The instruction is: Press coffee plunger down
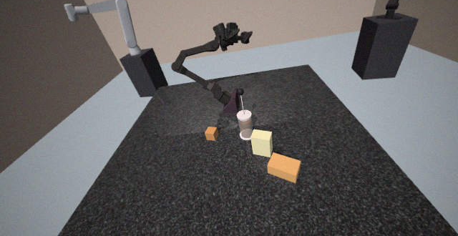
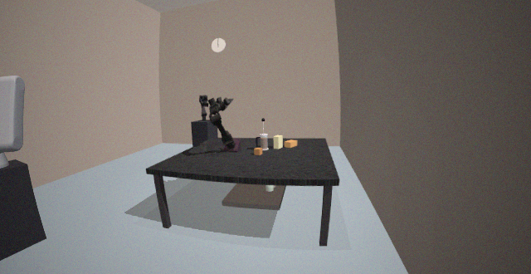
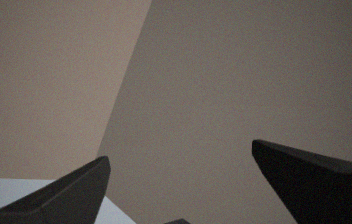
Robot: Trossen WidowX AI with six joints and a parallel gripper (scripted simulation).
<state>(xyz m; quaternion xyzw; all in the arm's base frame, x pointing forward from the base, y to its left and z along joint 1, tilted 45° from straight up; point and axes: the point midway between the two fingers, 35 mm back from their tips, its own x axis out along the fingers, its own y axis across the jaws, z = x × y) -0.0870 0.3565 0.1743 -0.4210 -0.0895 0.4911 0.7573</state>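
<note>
Now: the coffee press 300 mm ahead of my gripper tip, 30 mm to the right of it and 310 mm below it. Round my gripper tip: pale yellow block 420 mm ahead, 60 mm to the left, 380 mm below; then orange cube 330 mm ahead, 210 mm to the right, 410 mm below; then large orange block 520 mm ahead, 140 mm to the left, 410 mm below.
</note>
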